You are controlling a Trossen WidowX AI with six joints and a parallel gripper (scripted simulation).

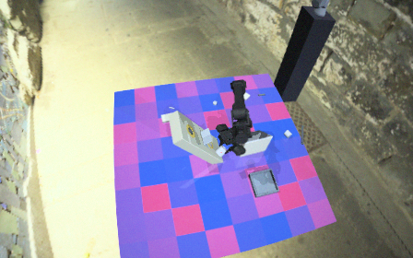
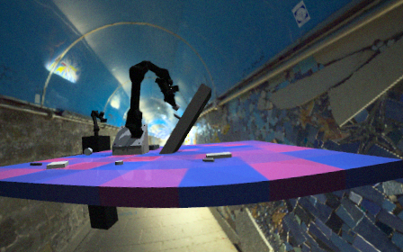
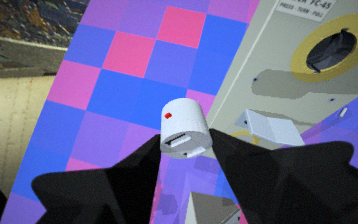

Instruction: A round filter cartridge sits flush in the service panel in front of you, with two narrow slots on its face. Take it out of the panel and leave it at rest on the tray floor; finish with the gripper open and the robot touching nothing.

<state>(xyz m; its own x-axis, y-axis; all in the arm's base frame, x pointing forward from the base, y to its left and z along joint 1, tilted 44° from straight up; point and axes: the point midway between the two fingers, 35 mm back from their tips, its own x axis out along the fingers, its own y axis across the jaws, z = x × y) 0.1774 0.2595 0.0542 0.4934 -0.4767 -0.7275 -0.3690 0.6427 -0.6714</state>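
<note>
Now: the grey tray 27 cm behind my gripper tip, 13 cm to the left of it and 28 cm below it. The rest, counted from my gripper tip: round filter cartridge right at my gripper tip.
</note>
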